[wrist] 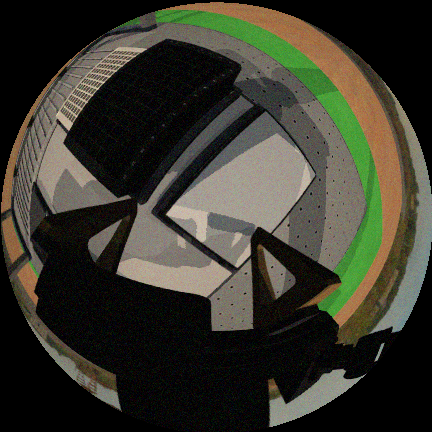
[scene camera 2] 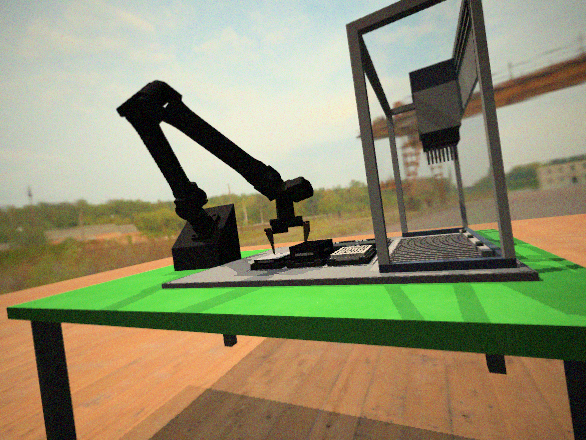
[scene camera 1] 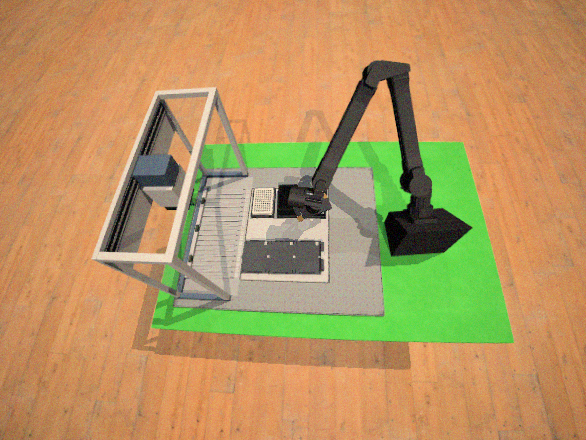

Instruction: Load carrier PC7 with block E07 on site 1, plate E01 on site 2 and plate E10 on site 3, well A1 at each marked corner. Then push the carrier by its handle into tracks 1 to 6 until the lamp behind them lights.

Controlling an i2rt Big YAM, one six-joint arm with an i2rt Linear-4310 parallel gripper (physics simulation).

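Where they show: gripper, fingertip midpoint: (wrist: pixel 196 219) (scene camera 2: pixel 289 251); arm's base at its link origin: (wrist: pixel 320 358) (scene camera 2: pixel 206 227) (scene camera 1: pixel 419 217).
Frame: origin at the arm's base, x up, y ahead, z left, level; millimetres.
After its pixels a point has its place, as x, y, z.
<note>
My gripper (scene camera 1: pixel 312 207) {-110, 390, -118} (scene camera 2: pixel 290 246) {-110, 390, -118} (wrist: pixel 196 219) {-110, 390, -118} is open and empty, low over the near end of a flat piece (wrist: pixel 250 175) {-111, 375, -169} with a smooth pale top and dark rim. Beside that piece are a tall black block (scene camera 2: pixel 311 249) {-94, 498, -237} (wrist: pixel 150 110) {-87, 457, -162} and a white plate with a grid of wells (scene camera 1: pixel 263 201) {-116, 588, -179} (scene camera 2: pixel 352 252) {-112, 597, -227} (wrist: pixel 102 80) {-114, 570, -182}. All three stand in one row, partly hidden by the arm in scene camera 1. The dark carrier (scene camera 1: pixel 281 257) {-126, 514, 75} lies parallel to the row, with small pale marks on top; nothing stands on it. Ridged tracks (scene camera 1: pixel 220 215) {-134, 780, -134} (wrist: pixel 37 135) lie beyond its left end. Labels are not readable.
A tall frame (scene camera 1: pixel 192 167) {342, 698, -31} (scene camera 2: pixel 367 150) {98, 674, -350} stands over the tracks and bears a boxy head (scene camera 1: pixel 157 170) {322, 813, -47} (scene camera 2: pixel 436 102) with tips pointing down. Small dark posts line the far edge of the tracks. The grey base board (scene camera 1: pixel 355 280) {-137, 236, 179} lies on the green table (scene camera 1: pixel 445 310) {-150, -78, 307}.
</note>
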